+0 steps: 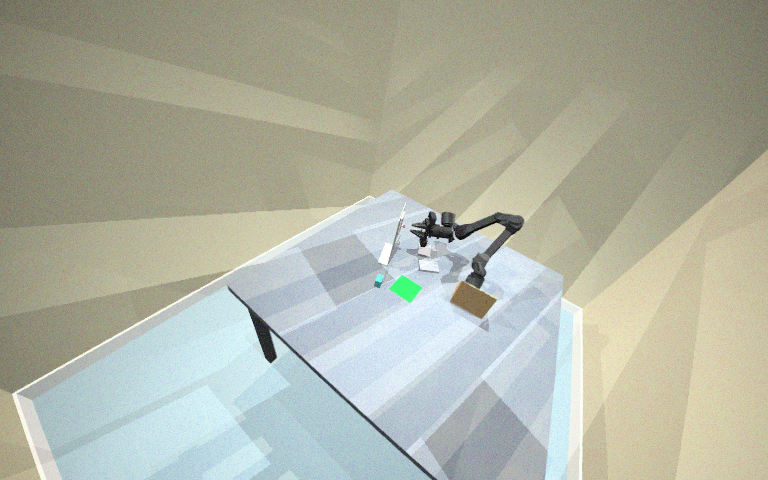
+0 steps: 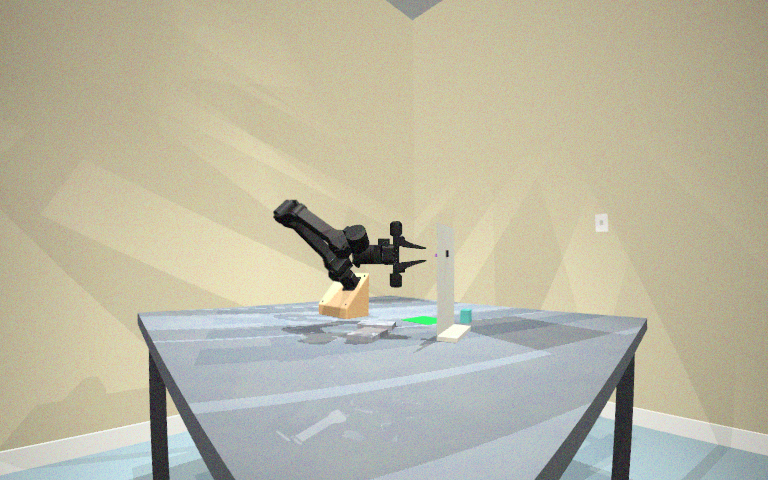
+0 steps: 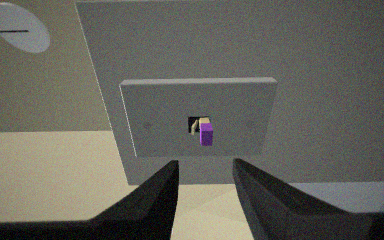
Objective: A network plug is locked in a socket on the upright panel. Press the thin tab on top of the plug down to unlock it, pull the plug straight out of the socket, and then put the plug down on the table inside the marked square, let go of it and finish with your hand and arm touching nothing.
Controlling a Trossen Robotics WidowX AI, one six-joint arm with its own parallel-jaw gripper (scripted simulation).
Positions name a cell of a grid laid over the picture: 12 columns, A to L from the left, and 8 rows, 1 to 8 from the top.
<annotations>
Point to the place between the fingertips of my gripper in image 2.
At G5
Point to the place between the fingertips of my gripper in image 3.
G6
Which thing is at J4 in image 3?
A grey upright panel.
</annotations>
